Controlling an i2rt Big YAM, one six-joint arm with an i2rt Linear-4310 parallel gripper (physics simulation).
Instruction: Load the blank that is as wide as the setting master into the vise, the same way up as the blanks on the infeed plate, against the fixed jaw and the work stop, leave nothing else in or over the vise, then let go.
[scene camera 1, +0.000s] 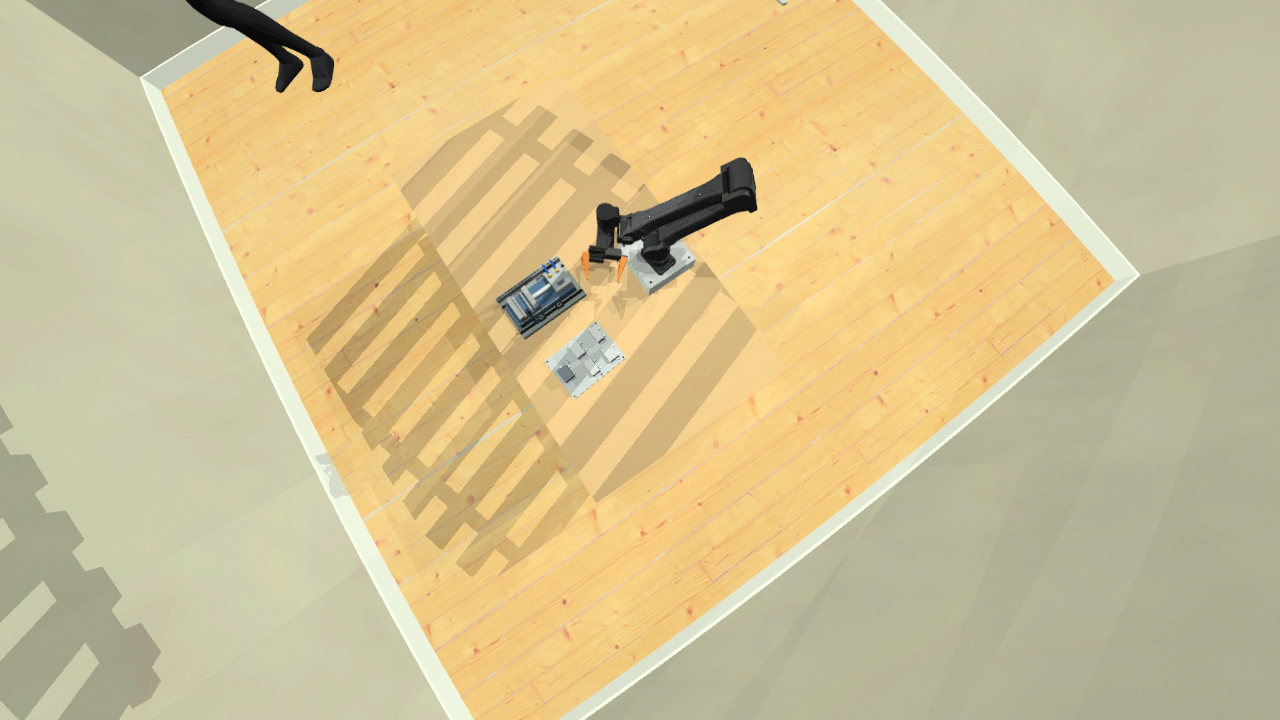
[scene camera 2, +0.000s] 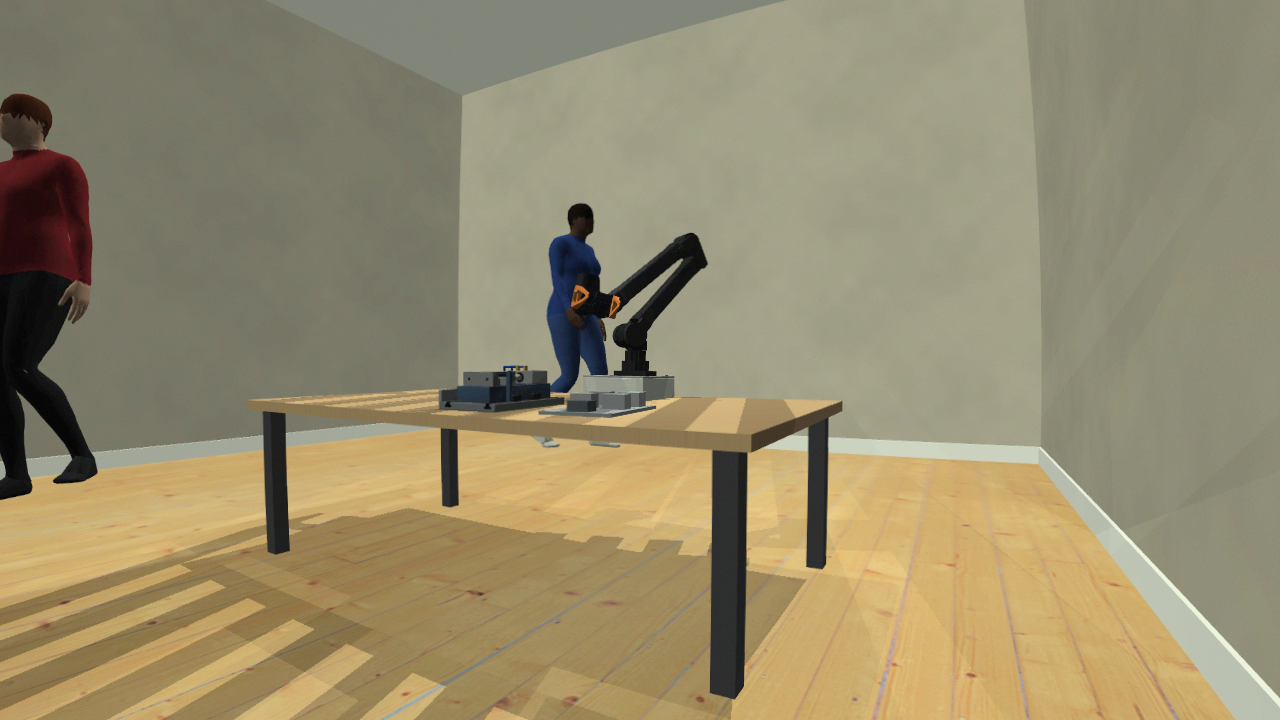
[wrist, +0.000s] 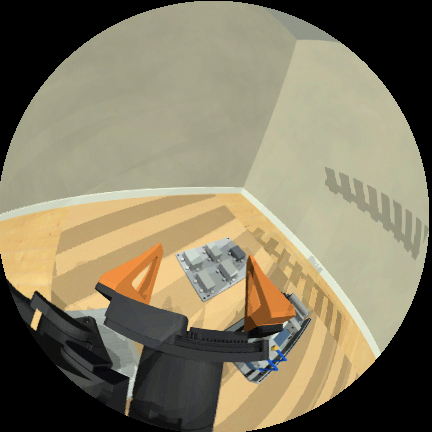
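Pixels of known places: gripper, between the fingertips: (scene camera 1: 602, 281) (scene camera 2: 604, 299) (wrist: 203, 253); arm's base, origin of its link: (scene camera 1: 658, 258) (scene camera 2: 635, 375) (wrist: 87, 343).
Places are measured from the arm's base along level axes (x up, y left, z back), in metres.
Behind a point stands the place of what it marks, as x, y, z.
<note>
My gripper (scene camera 1: 603, 279) @(0.222, 0.016, -0.257) (scene camera 2: 597, 301) @(0.222, 0.016, -0.257) (wrist: 203, 253) @(0.222, 0.016, -0.257) is open and empty, raised above the table between the vise and the arm's base. The vise (scene camera 1: 539, 293) @(0.010, -0.185, -0.435) (scene camera 2: 503, 394) @(-0.036, -0.141, -0.519) (wrist: 281, 336) @(-0.015, -0.223, -0.429) has a blue body, grey jaws and blue handles; my right finger hides part of it in the wrist view. What lies between its jaws is too small to tell. The grey infeed plate (scene camera 1: 575, 390) @(-0.067, 0.176, -0.569) (scene camera 2: 608, 412) @(-0.066, 0.179, -0.566) (wrist: 192, 273) @(-0.066, 0.111, -0.356) lies beside the vise. It bears several light grey blocks, among them one near block (wrist: 205, 281) @(-0.031, 0.057, -0.362), and one darker block (scene camera 1: 565, 373) @(-0.042, 0.106, -0.555) (scene camera 2: 581, 405) @(-0.052, 0.116, -0.576) (wrist: 237, 252) @(-0.041, 0.101, -0.547). I cannot tell their widths or which is the setting master.
The arm's pale base (scene camera 1: 653, 284) @(0.001, 0.068, -0.083) (scene camera 2: 662, 386) @(-0.035, 0.086, 0.022) stands on the wooden table (scene camera 2: 769, 413) @(-0.075, 0.505, -0.378), near the vise. A person in red (scene camera 2: 44, 214) stands at the far left of scene camera 2, and a person in blue (scene camera 2: 562, 259) stands behind the table.
</note>
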